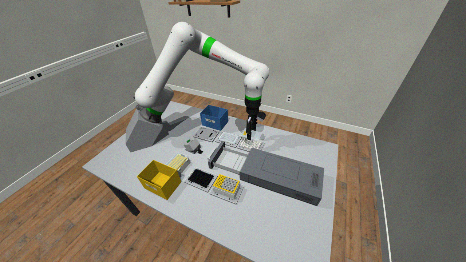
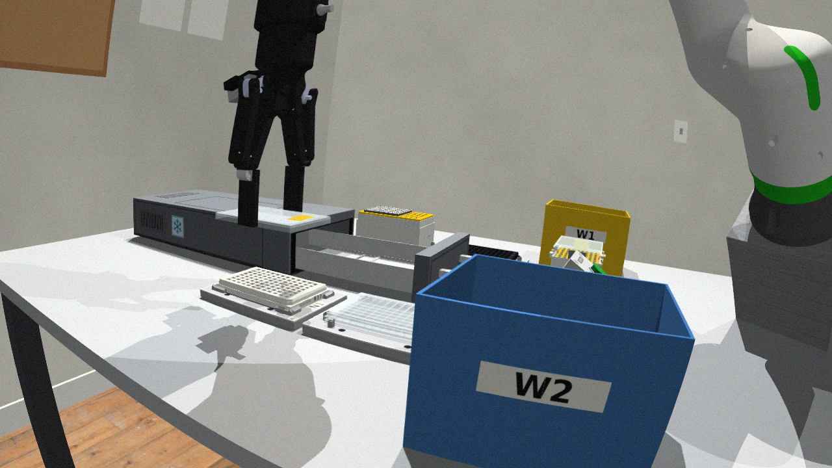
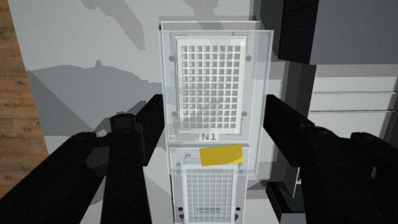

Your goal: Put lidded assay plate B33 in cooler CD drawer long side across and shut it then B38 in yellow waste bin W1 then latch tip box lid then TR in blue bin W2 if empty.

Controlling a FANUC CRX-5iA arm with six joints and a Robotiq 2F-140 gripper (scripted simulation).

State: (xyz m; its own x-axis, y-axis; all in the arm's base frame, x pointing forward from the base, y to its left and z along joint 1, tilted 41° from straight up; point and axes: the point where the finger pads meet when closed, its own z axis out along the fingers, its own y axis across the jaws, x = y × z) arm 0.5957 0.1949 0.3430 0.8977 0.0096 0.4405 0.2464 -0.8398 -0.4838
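Right now the white assay plate is 11 cm below my hand. Also, from my hand: cooler drawer: 1 cm ahead, 20 cm to the right, 9 cm below; then clear plate: 17 cm behind, 5 cm to the right, 11 cm below; then clear plate lid: 2 cm below.
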